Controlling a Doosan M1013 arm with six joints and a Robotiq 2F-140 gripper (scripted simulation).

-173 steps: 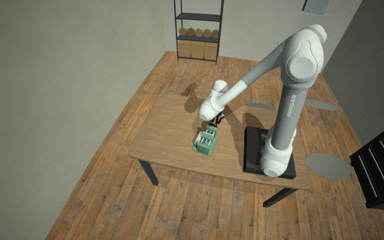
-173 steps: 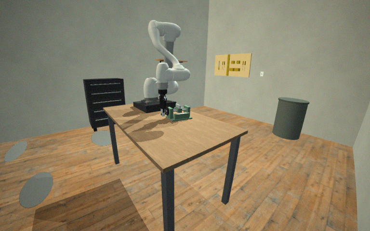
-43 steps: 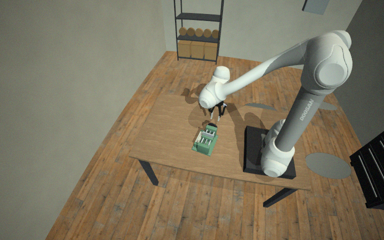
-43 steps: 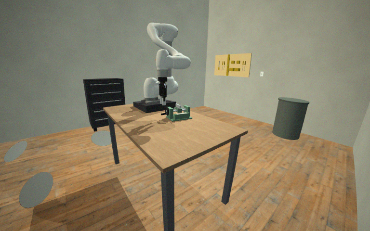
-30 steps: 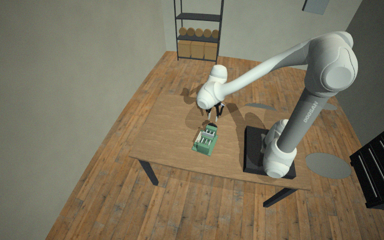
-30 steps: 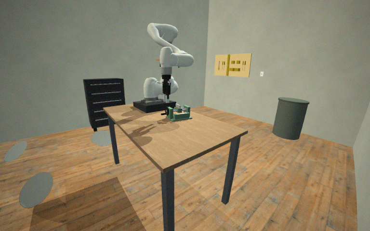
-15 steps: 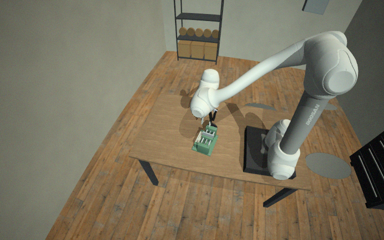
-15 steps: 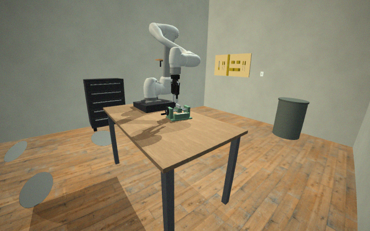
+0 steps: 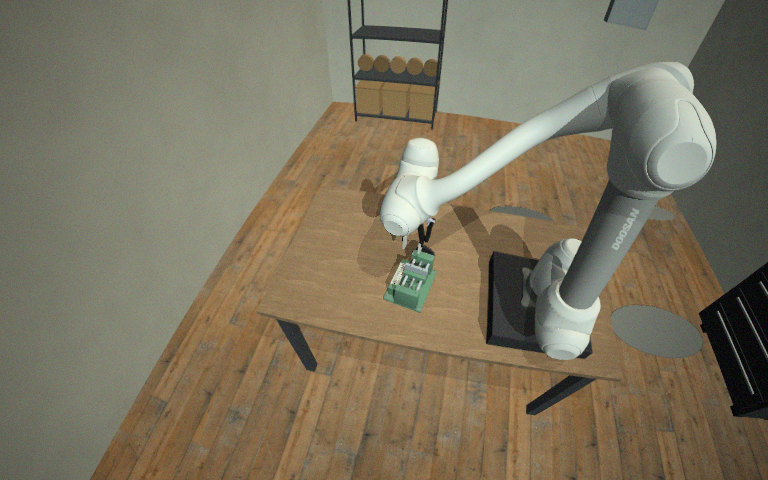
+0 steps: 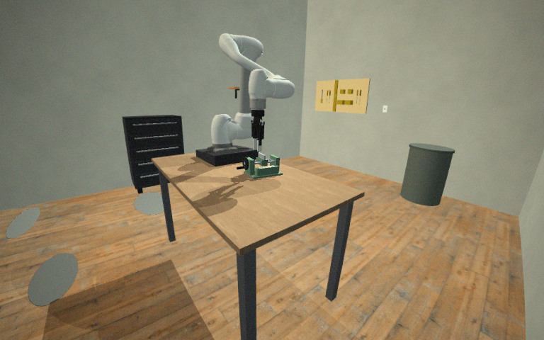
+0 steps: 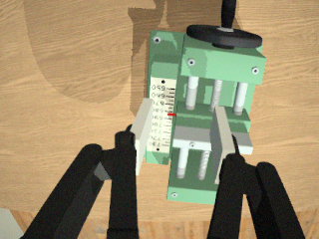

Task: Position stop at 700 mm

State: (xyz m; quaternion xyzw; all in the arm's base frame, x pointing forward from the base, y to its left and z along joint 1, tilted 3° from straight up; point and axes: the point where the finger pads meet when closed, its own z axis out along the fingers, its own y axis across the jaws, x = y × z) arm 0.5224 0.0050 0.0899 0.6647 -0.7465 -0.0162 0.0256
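Right now my hand is 140 mm above the black crank handle, 90 mm to the left of it and 50 mm past it. The rest, counted from my hand: green stop fixture: 100 mm below, 50 mm to the left, 20 mm behind.
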